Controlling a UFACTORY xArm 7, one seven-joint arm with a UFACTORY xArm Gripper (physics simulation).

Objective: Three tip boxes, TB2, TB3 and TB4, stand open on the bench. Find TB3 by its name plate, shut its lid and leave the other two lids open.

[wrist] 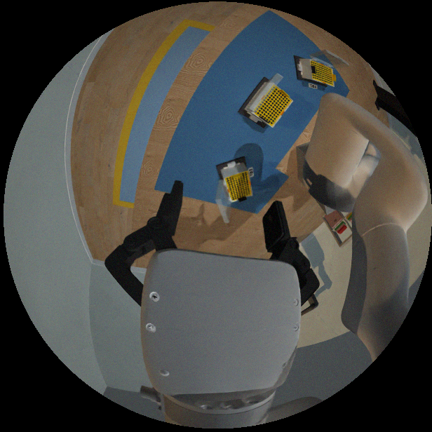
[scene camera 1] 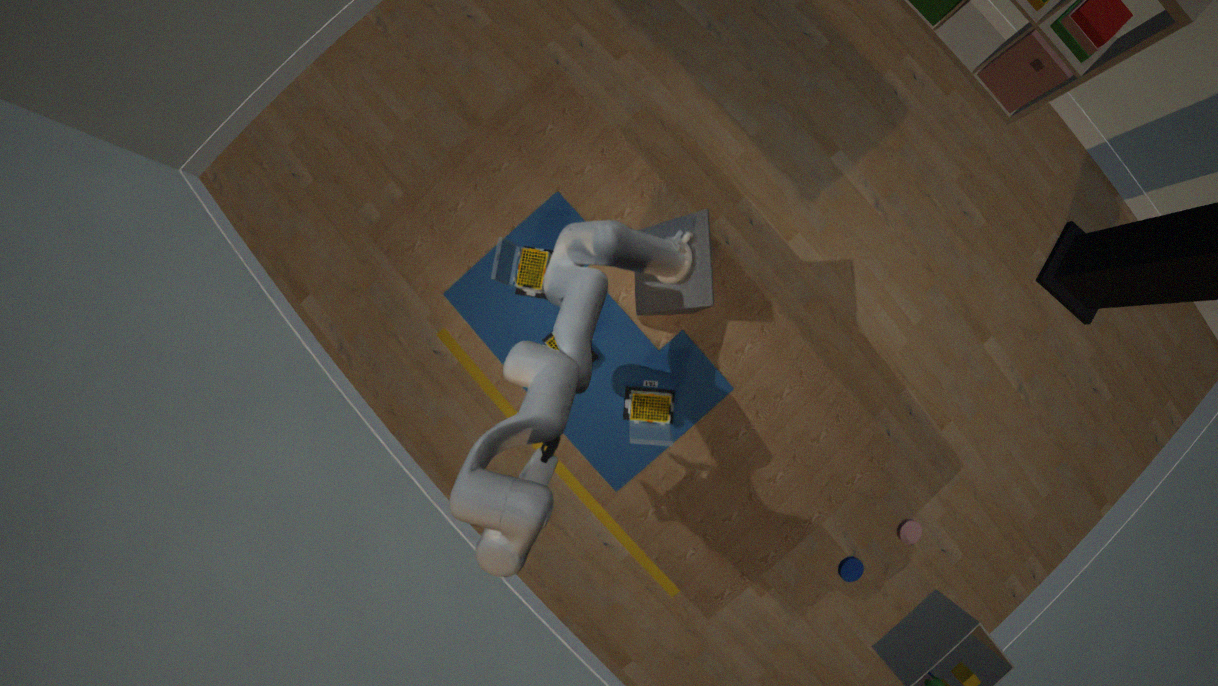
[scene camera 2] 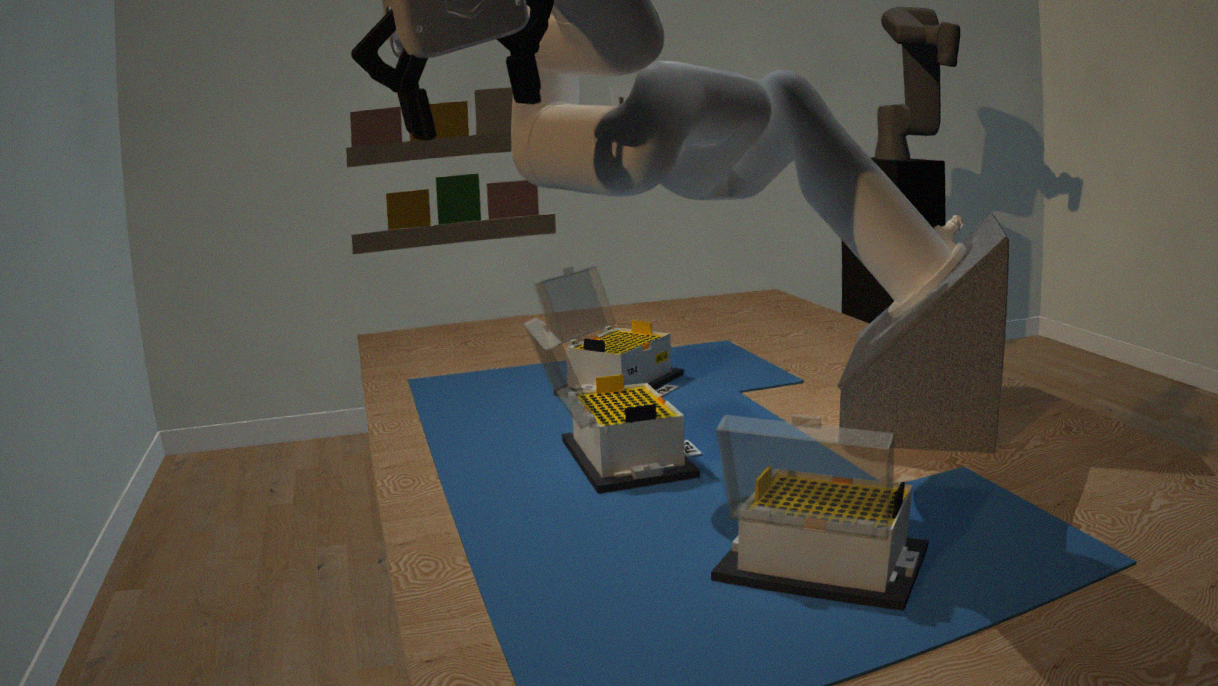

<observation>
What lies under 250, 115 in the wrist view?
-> A tip box.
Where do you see a tip box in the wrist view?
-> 237, 165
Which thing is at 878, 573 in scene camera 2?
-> A tip box.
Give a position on a blue mat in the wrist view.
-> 210, 131
</observation>
